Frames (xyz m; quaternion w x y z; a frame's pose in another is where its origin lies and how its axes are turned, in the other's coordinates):
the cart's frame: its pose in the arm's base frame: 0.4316 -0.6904 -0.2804 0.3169 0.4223 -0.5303 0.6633
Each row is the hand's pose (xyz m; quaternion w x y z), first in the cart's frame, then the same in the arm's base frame.
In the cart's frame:
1: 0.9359 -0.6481 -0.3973 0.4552 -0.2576 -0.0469 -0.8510
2: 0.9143 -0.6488 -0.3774 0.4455 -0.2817 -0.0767 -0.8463
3: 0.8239 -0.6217 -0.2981 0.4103 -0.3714 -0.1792 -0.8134
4: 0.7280 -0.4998 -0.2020 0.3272 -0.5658 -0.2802 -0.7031
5: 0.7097 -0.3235 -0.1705 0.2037 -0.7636 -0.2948 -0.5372
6: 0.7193 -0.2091 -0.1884 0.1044 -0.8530 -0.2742 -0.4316
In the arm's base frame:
1: 0.4912 -0.1769 0.8089 0.7927 0.5930 -0.0677 -0.1242
2: 0.5059 -0.1955 0.7914 0.7809 0.5986 -0.0900 -0.1545
3: 0.5401 -0.2764 0.7050 0.7314 0.6058 -0.1772 -0.2582
4: 0.4982 -0.3959 0.5737 0.6604 0.5176 -0.3407 -0.4242
5: 0.3603 -0.4678 0.4830 0.5870 0.3245 -0.4811 -0.5646
6: 0.2527 -0.4777 0.4403 0.5342 0.1845 -0.5258 -0.6357

